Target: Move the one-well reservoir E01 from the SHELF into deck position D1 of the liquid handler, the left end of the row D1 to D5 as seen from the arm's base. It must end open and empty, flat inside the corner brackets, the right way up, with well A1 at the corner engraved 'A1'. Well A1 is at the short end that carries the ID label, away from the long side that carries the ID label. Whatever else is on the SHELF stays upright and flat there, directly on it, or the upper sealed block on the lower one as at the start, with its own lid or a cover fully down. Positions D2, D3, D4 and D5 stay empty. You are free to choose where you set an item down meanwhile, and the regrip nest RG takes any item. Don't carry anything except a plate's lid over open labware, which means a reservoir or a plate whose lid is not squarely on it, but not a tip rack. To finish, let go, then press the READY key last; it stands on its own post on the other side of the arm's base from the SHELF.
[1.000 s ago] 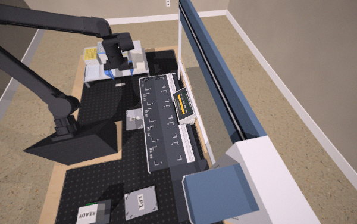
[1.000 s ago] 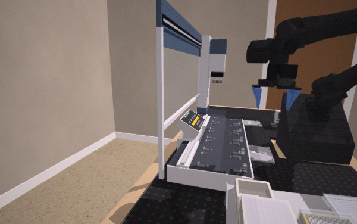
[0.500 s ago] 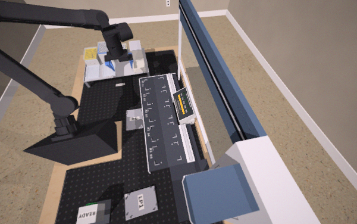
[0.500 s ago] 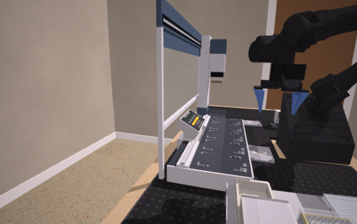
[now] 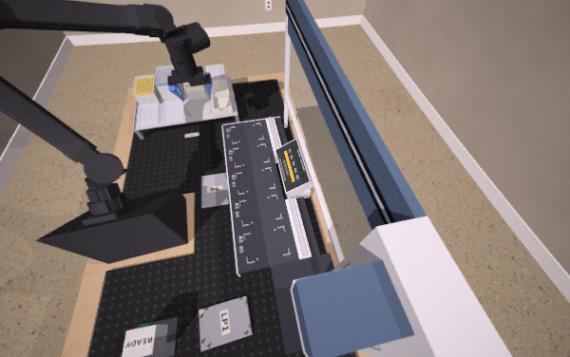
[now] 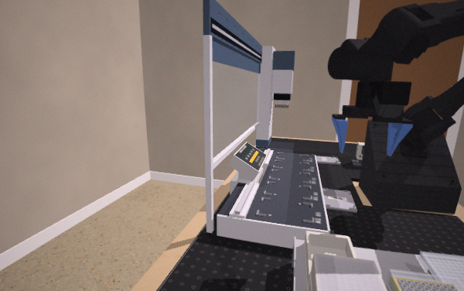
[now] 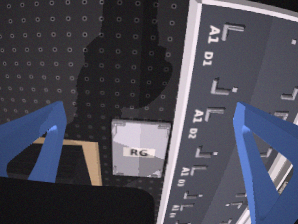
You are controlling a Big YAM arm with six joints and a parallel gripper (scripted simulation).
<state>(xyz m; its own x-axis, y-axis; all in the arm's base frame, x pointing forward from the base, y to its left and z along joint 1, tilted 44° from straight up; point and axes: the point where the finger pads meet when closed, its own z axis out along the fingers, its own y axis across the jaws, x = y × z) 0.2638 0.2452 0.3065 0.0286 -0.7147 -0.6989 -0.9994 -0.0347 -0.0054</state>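
My hand is 290 mm to the right of the white block, 120 mm above it and 70 mm short of it. The rest, counted from my hand: shelf (220 mm to the left, 190 mm below, 90 mm behind); then pipetting head (770 mm to the right, 220 mm ahead, 150 mm above).
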